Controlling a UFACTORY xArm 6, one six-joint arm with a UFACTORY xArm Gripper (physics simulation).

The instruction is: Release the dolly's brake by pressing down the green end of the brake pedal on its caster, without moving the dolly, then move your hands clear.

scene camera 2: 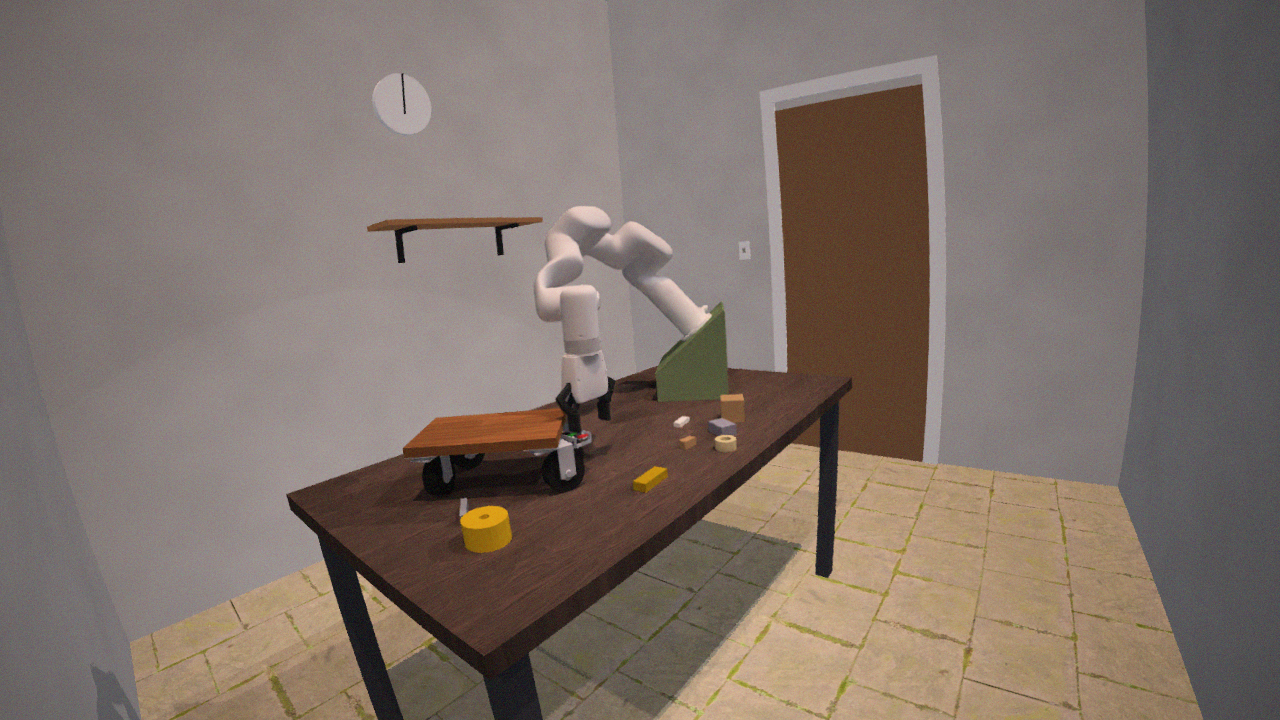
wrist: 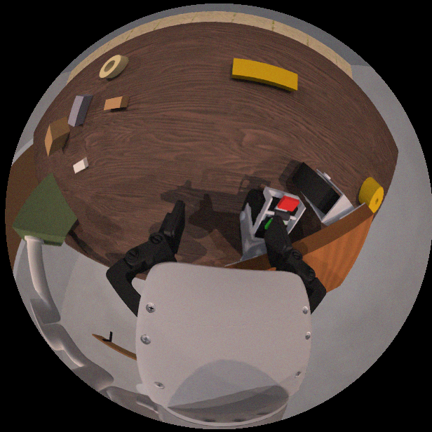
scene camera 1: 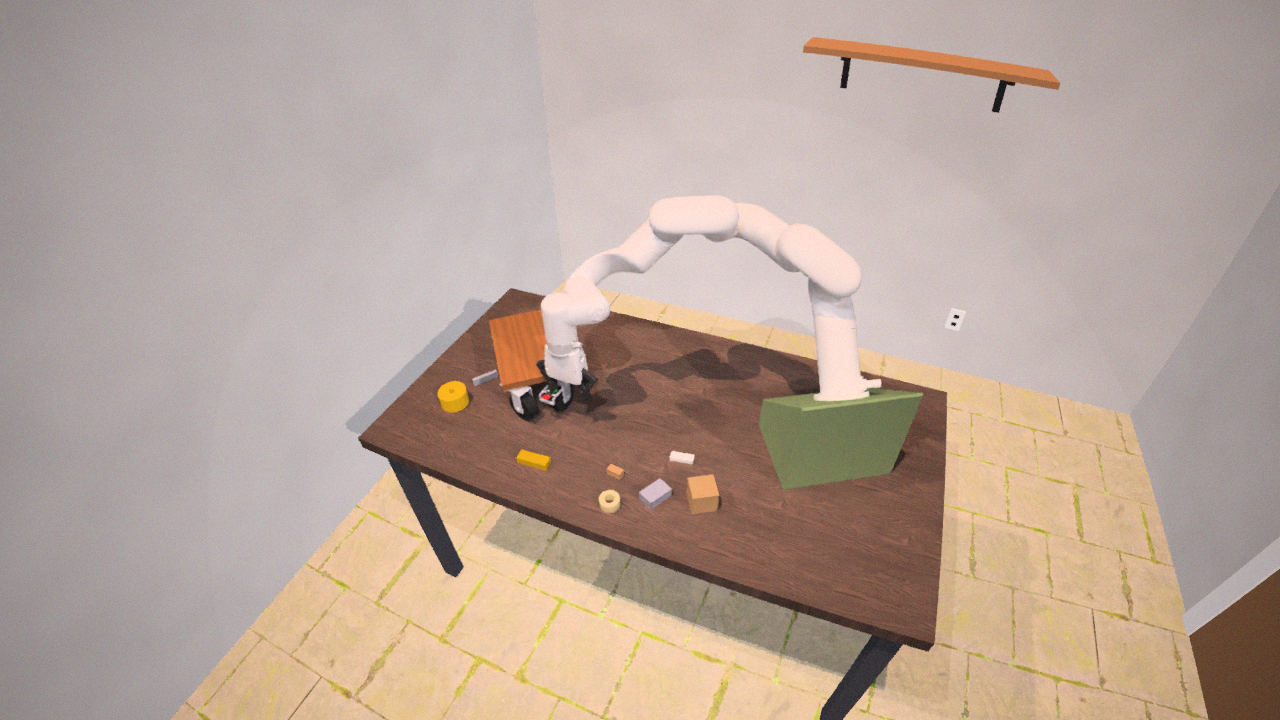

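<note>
The dolly stands on its wheels at one end of the table, with an orange-brown wooden deck. The brake pedal on one caster has a red end and a green end. The red end looks raised and bright in the wrist view; the green end lies lower, darker and partly hidden by a black finger. My gripper is open and empty. One finger is over or at the green end, beside the deck edge; contact cannot be told. The other finger is out over the table.
A second caster is beside the brake caster. A yellow cylinder and a grey bar lie near the dolly. A yellow block and several small objects lie farther off. The green arm mount stands opposite.
</note>
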